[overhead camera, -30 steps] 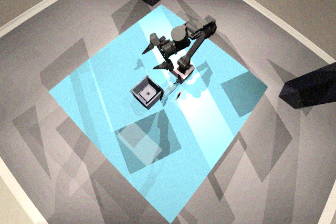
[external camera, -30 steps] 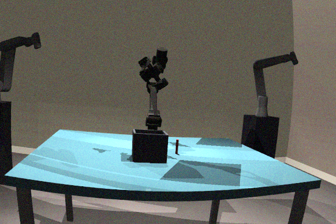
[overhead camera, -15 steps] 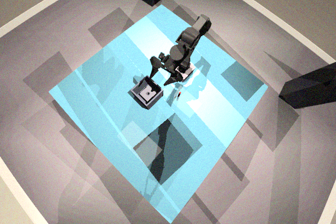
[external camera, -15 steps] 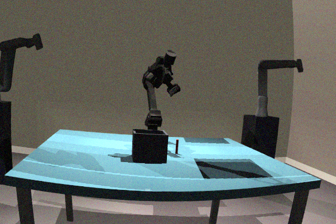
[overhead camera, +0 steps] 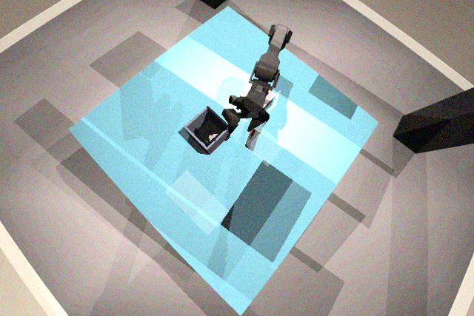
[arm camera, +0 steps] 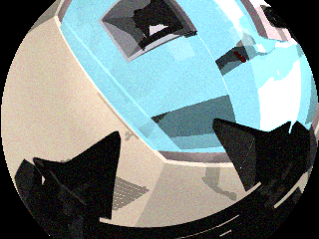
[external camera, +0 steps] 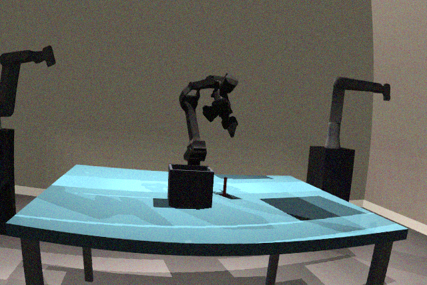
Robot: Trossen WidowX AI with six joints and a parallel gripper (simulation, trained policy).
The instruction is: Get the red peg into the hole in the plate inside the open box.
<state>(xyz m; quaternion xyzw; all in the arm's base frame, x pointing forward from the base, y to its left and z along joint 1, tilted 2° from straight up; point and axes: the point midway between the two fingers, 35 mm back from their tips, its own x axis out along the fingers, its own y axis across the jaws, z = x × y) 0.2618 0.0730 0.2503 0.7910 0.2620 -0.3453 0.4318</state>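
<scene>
The red peg is 24 cm below my gripper tip, 11 cm behind it and 3 cm to the left of it. Also, from my gripper tip: pale plate 24 cm below, 15 cm to the right, 4 cm ahead.
</scene>
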